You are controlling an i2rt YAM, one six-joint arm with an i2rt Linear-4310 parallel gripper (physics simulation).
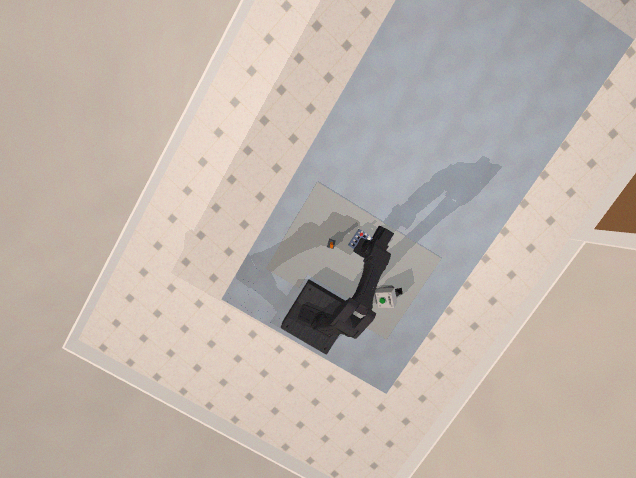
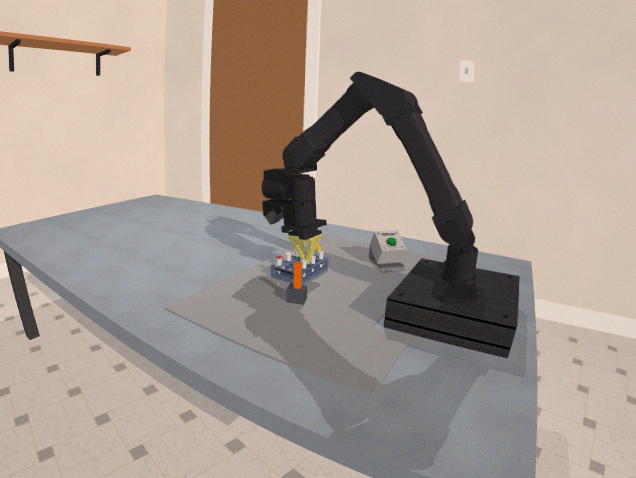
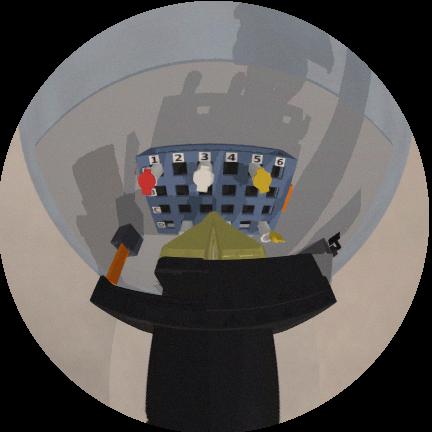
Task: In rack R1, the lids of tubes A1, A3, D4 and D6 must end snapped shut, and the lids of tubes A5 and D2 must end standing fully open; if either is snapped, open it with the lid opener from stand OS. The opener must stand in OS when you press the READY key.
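Seen in the pictures: gripper, fingertip midpoint: (image 3: 212, 216); arm's base, link origin: (image 1: 321, 319) (image 2: 458, 282).
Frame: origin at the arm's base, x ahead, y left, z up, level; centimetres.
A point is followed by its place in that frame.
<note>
Blue rack R1 (image 2: 285, 276) @(x 38.8, y -0.8, z -5.6 cm) (image 3: 217, 148) @(x 41.1, y -6.8, z -5.5 cm) stands below my gripper (image 2: 308, 261) @(x 35.4, y -5.5, z -3.4 cm) (image 3: 212, 216) @(x 35.4, y -5.5, z -3.4 cm). The gripper is shut and empty, its yellow fingertips low over row D near D4. In row A, A1's red lid (image 3: 147, 181) @(x 40.9, y -2.0, z -1.4 cm) (image 2: 279, 258) @(x 40.7, y -1.5, z -1.6 cm), A3's white lid (image 3: 203, 177) @(x 40.3, y -5.7, z -1.5 cm) and A5's yellow lid (image 3: 262, 180) @(x 39.6, y -9.5, z -1.5 cm) lie over their tubes; whether snapped is unclear. D6's yellow lid (image 3: 276, 237) @(x 35.0, y -10.6, z -0.3 cm) (image 2: 318, 248) @(x 34.4, y -10.5, z -0.9 cm) stands open. Tube D2 (image 3: 186, 226) @(x 35.4, y -3.0, z -2.6 cm) and tube D4 (image 3: 242, 225) are mostly hidden by the fingers; their lids are unclear. The orange opener (image 2: 297, 274) @(x 31.7, y 8.6, z -0.2 cm) (image 3: 118, 265) @(x 31.8, y 7.7, z -0.4 cm) stands upright in stand OS (image 2: 296, 294) @(x 31.4, y 9.5, z -4.2 cm) (image 3: 127, 239) @(x 32.9, y 6.9, z -4.0 cm).
The box with the green READY key (image 1: 382, 300) @(x 18.1, y -21.1, z 0.7 cm) (image 2: 391, 241) @(x 17.9, y -20.6, z 0.4 cm) stands beyond the rack, on the arm's other side from OS. A small orange strip (image 3: 287, 198) @(x 36.0, y -13.0, z -4.0 cm) shows at the rack's column-6 side. The grey mat (image 2: 215, 303) @(x 46.3, y 17.1, z -6.4 cm) lies under the rack and stand. The arm base (image 2: 452, 313) @(x 0.8, y 13.3, z -0.5 cm) stands behind.
</note>
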